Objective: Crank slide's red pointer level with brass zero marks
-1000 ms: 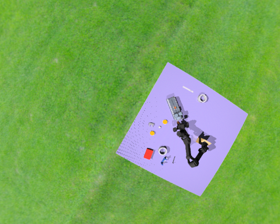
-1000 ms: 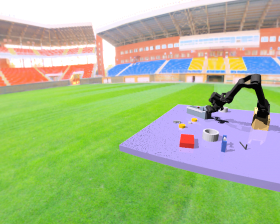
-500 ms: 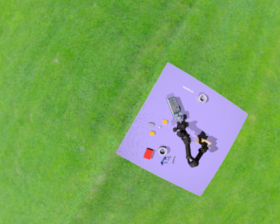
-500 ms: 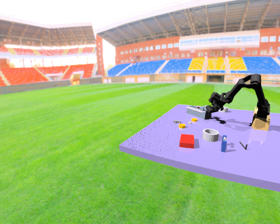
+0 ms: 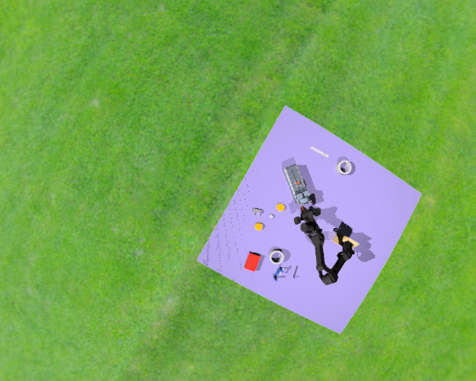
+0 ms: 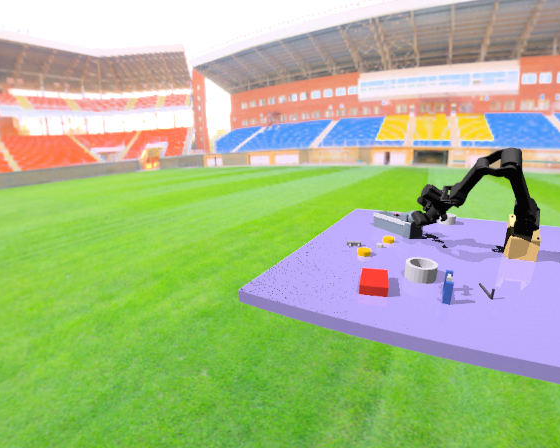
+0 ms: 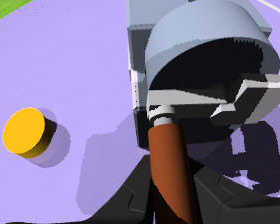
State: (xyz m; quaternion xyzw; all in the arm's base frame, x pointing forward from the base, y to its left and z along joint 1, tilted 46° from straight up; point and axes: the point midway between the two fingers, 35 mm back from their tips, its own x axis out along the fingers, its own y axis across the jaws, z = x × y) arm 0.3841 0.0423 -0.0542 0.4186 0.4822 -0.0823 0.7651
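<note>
Now: gripper tip 1 cm past the brown crank handle, 1 cm to the right of it and 3 cm below it. The rest, counted from my gripper tip: red pointer (12 cm ahead, 11 cm to the right, 2 cm above); white bar (10 cm ahead, 41 cm to the right, 7 cm below); small grey bracket (23 cm ahead, 21 cm to the left, 6 cm below).
</note>
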